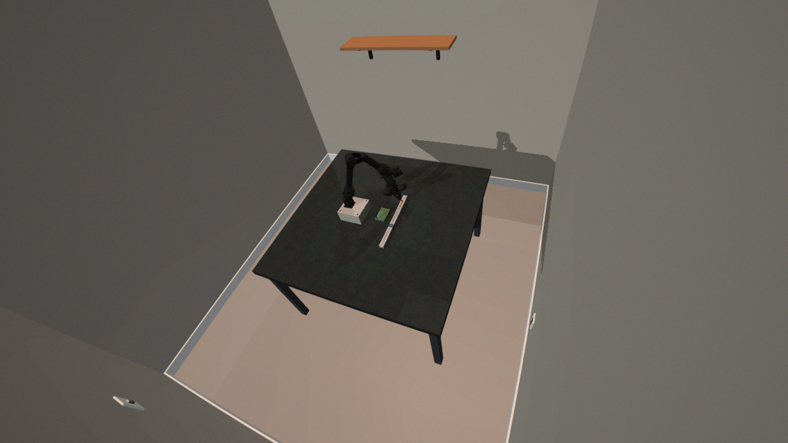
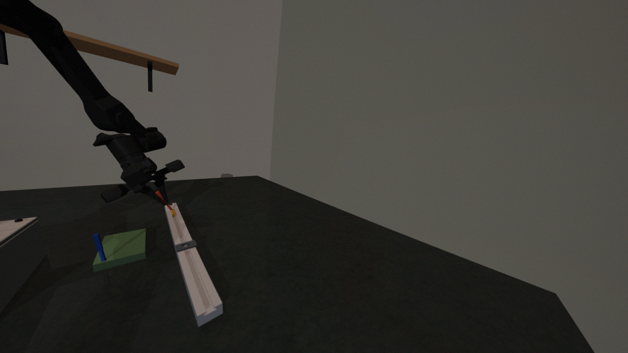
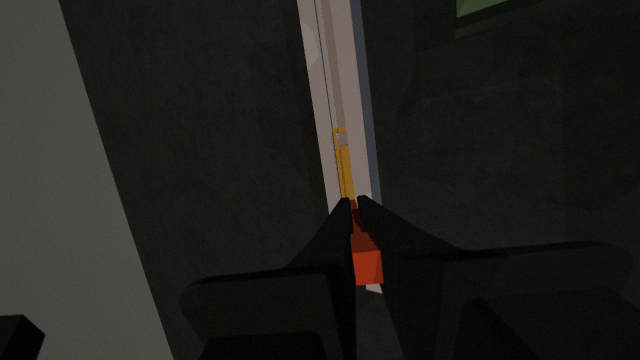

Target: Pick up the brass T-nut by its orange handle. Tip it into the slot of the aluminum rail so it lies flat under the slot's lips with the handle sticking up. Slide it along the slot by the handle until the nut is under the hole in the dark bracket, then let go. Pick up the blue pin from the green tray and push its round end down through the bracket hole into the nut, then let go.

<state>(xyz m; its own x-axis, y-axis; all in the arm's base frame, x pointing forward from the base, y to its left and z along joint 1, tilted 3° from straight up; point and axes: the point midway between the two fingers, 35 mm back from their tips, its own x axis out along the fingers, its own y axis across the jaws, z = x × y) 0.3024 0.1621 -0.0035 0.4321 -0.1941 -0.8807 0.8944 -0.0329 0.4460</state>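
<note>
My gripper tip is 20 mm to the left of the brass T-nut. The rest, counted from my gripper tip: aluminum rail (10 mm ahead, 190 mm to the right, 30 mm below); then green tray (100 mm behind, 160 mm to the right, 30 mm below); then blue pin (110 mm behind, 180 mm to the right, 10 mm below).
</note>
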